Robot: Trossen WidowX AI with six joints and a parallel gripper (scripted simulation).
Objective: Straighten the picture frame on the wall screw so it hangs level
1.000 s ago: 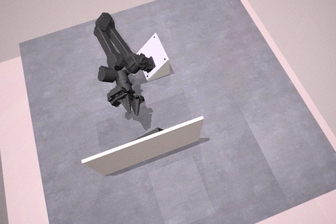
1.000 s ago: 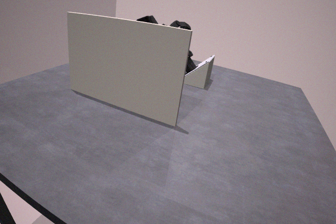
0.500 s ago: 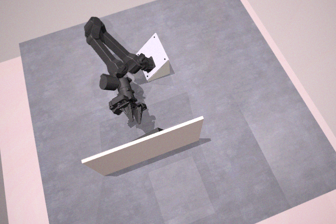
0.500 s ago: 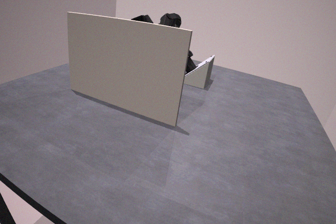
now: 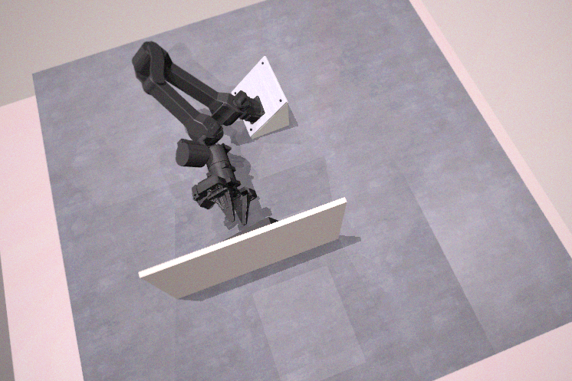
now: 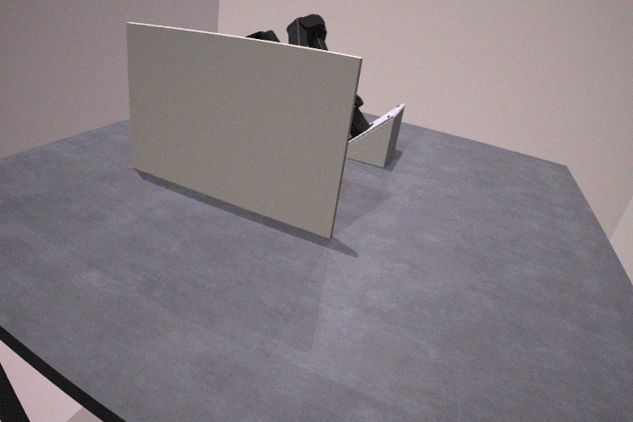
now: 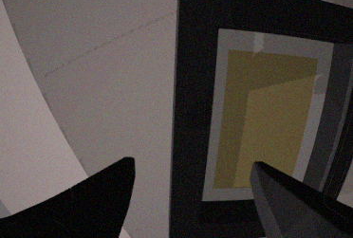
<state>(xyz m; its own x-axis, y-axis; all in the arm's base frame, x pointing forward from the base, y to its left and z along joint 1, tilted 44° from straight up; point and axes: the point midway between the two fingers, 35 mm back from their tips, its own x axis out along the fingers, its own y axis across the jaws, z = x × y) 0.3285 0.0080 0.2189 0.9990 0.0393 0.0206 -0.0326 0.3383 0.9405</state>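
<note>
Right now the picture frame is 50 mm ahead of my gripper tip, 20 mm to the left of it and 50 mm below it. The rest, counted from my gripper tip: wall panel 60 mm ahead, 10 mm to the left, 60 mm below.
</note>
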